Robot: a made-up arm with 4 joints. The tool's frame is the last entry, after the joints.
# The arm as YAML. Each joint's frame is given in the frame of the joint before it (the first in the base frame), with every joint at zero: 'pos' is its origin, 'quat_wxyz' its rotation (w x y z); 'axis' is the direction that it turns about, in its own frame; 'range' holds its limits. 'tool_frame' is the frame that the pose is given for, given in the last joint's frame.
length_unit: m
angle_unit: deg
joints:
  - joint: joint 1
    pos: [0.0, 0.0, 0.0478]
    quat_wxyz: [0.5, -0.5, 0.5, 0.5]
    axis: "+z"
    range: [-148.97, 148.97]
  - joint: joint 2
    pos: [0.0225, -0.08, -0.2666]
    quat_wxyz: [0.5, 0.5, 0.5, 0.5]
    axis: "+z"
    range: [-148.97, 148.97]
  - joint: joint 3
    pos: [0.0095, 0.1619, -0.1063]
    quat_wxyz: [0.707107, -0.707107, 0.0, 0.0]
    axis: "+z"
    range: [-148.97, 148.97]
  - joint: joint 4
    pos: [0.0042, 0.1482, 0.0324]
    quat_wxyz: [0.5, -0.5, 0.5, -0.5]
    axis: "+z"
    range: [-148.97, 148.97]
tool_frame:
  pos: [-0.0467, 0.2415, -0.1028]
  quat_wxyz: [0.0, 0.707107, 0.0, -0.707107]
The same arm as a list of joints. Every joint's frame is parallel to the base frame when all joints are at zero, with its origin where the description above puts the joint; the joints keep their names.
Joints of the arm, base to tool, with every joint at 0 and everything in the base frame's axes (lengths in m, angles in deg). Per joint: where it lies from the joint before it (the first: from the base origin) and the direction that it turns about. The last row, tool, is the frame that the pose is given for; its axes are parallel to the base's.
joint 1: origin 0.0000 0.0000 0.0478 axis +y
joint 2: origin 0.0800 -0.2666 -0.0225 axis -z
joint 3: origin -0.0095 0.1619 0.1063 axis +y
joint 4: origin -0.0042 0.0324 0.1482 axis -x
tool: origin 0.1028 -0.2415 0.0467
Joint limits (deg, base to tool): -148.97..148.97 -148.97..148.97 -148.97..148.97 -148.97..148.97

